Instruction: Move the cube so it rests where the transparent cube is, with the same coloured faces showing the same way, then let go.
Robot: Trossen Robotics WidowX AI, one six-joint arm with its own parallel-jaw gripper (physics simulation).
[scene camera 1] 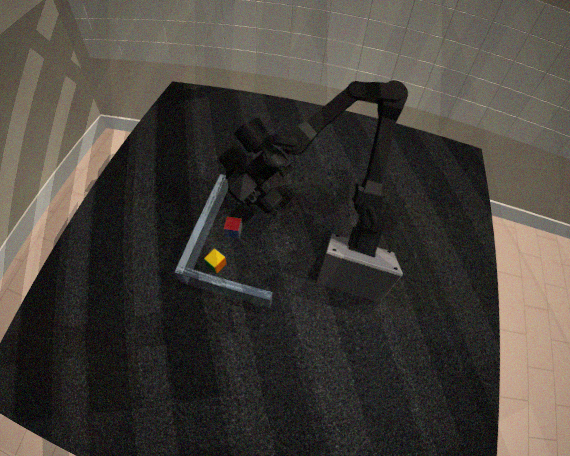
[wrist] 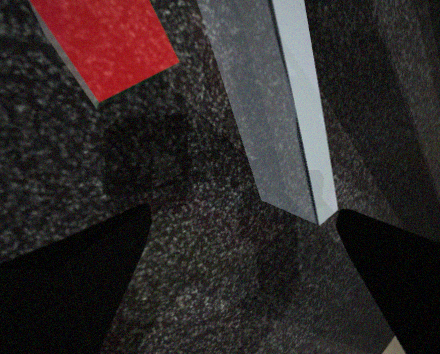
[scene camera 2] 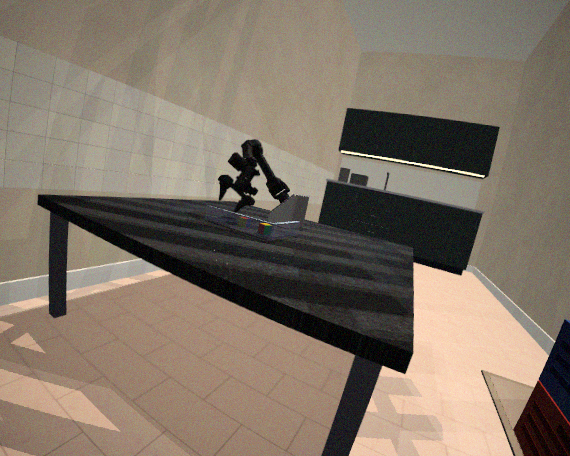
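Pixels of known places: gripper, between the fingertips: [wrist: 244,215] [scene camera 2: 227,206]; arm's base, origin of its link: [scene camera 1: 362,250] [scene camera 2: 287,204].
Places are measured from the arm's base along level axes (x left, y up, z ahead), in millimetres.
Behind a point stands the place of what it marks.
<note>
The solid cube [scene camera 1: 215,260] [scene camera 2: 265,228] shows a yellow top with orange and green sides in scene camera 1. It rests on the table near the corner of the low walls. The transparent cube [scene camera 1: 233,226] {x 20, y -66, z 329 mm} [scene camera 2: 243,221] [wrist: 112,47] {x 8, y -66, z 332 mm} has a red top and a blue side in scene camera 1; table speckle shows through its red face in the wrist view, where it is cut off at the upper left. My gripper [scene camera 1: 261,206] [scene camera 2: 230,204] {x -75, y -39, z 358 mm} [wrist: 244,215] {x -75, y -39, z 358 mm} is open and empty, above the table near the transparent cube and the long wall's far end. The solid cube does not show in the wrist view.
A long low wall [scene camera 1: 202,225] {x 59, y -46, z 399 mm} [wrist: 250,100] {x -30, y -81, z 406 mm} and a shorter low wall [scene camera 1: 227,286] {x 186, y -45, z 266 mm} meet in an L beside the cubes. The arm's pale base block [scene camera 1: 357,272] {x 70, y 17, z -3 mm} [scene camera 2: 290,211] {x 69, y -22, z 76 mm} stands on the dark table [scene camera 1: 320,380] {x 303, y -106, z -12 mm} [scene camera 2: 300,280] {x 469, y -105, z 660 mm}, to the right of the cubes in scene camera 1.
</note>
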